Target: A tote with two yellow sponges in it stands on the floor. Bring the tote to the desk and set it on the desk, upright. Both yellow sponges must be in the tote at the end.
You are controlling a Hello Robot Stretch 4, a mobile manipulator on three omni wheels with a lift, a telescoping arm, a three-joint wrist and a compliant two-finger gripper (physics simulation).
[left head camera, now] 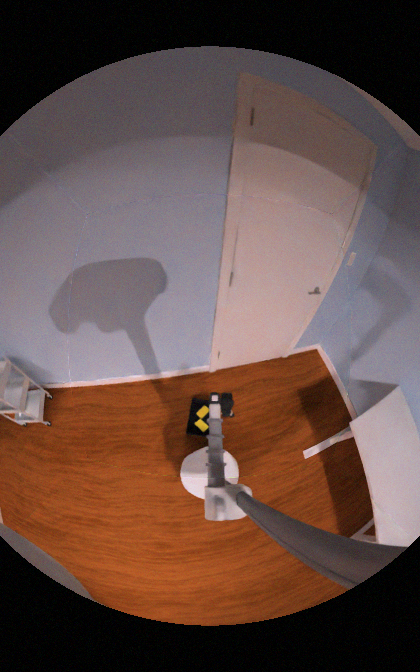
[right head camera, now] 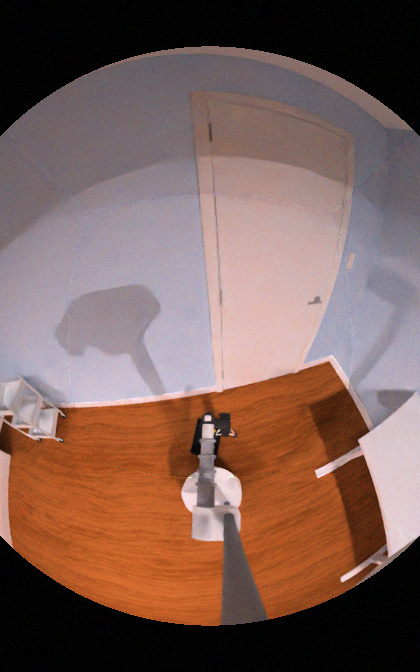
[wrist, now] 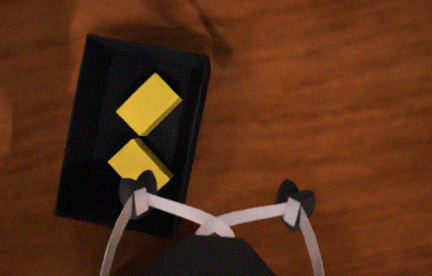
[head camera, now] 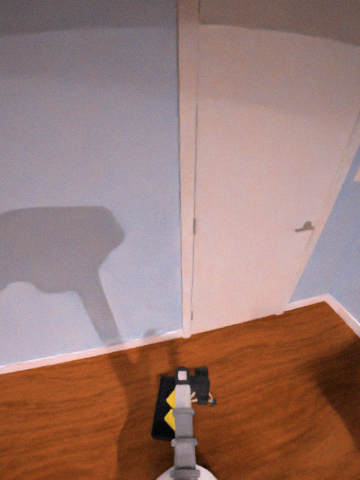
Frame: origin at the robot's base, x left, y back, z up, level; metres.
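Seen in the pictures: gripper, fingertip midpoint: (wrist: 216,190).
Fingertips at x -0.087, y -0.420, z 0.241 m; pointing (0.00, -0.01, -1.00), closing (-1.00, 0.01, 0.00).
Note:
A point is followed by its place in that frame.
The black tote (head camera: 161,400) {y -0.511, x 0.136, z -0.025 m} (left head camera: 191,425) (right head camera: 196,440) (wrist: 82,125) {y -0.474, x 0.153, z 0.037 m} stands upright on the floor, partly behind my arm in the head views. Two yellow sponges lie inside it: the farther sponge (head camera: 171,399) {y -0.503, x 0.070, z 0.020 m} (left head camera: 202,411) (wrist: 149,104) {y -0.518, x 0.041, z 0.020 m} and the nearer sponge (head camera: 170,419) {y -0.402, x 0.075, z 0.020 m} (left head camera: 201,424) (wrist: 140,162) {y -0.413, x 0.052, z 0.020 m}. My gripper (wrist: 216,190) {y -0.420, x -0.087, z 0.242 m} (right head camera: 226,434) is open and points down above the tote's near right part. In the wrist view its left fingertip overlaps the nearer sponge and hides a corner of it. The right fingertip is over floor to the right of the tote. The tote's right wall runs between them.
The white desk (left head camera: 390,460) (right head camera: 395,470) is at the right, with its legs on the floor. A white cart (left head camera: 35,407) (right head camera: 47,422) stands at the far left by the wall. A closed door (head camera: 260,175) {y -1.011, x -0.383, z 1.220 m} is ahead. My round white base (left head camera: 192,472) is just behind the tote.

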